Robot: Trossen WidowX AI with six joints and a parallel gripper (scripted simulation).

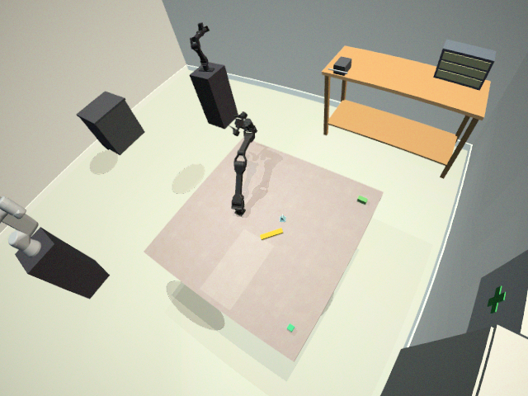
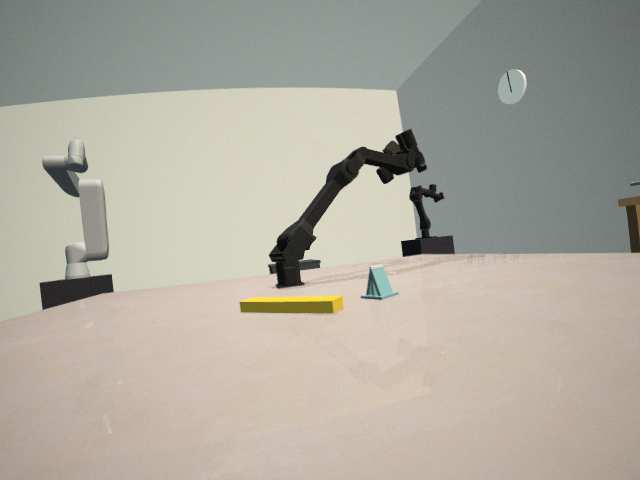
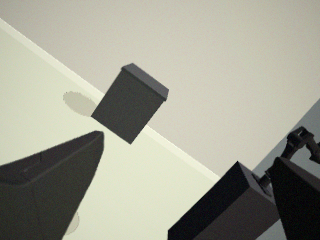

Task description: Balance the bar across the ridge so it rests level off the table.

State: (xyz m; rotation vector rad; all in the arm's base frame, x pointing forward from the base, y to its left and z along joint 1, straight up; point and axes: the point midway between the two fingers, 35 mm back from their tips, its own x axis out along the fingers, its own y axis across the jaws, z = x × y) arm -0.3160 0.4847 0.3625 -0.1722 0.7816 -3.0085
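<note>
My gripper tip is 66 cm short of the yellow bar, 52 cm to the left of it and 36 cm above it.
</note>
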